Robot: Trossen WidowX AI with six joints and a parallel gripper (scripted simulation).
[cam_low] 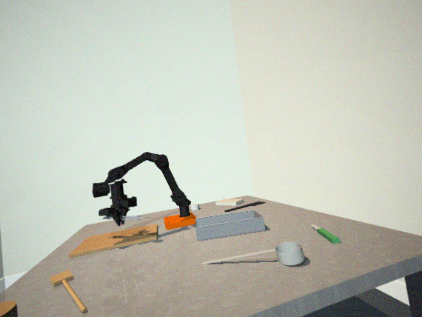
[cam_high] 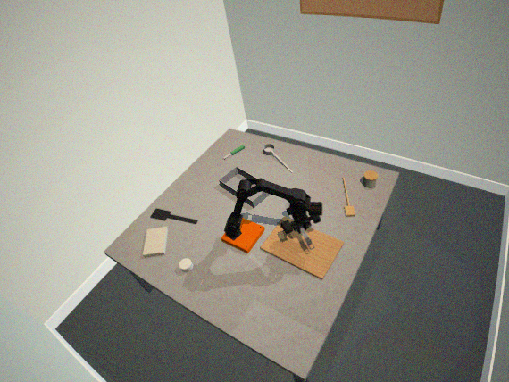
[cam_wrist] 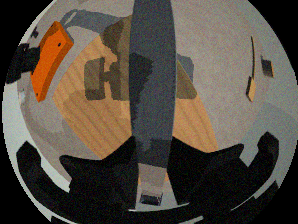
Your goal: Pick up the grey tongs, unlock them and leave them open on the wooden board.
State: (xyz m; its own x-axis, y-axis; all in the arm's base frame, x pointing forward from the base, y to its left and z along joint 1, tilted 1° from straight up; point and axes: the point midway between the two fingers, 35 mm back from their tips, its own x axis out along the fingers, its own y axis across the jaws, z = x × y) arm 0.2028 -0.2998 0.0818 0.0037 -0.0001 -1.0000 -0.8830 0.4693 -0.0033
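My gripper tip is 70 mm above the wooden board, 30 mm past it and 20 mm to the left of it. From my gripper tip the other things lie so: white puck 500 mm behind, 360 mm to the left, 60 mm below; then cork-lidded jar 570 mm ahead, 70 mm to the right, 40 mm below; then grey roasting tin 510 mm to the left, 90 mm ahead, 50 mm below.
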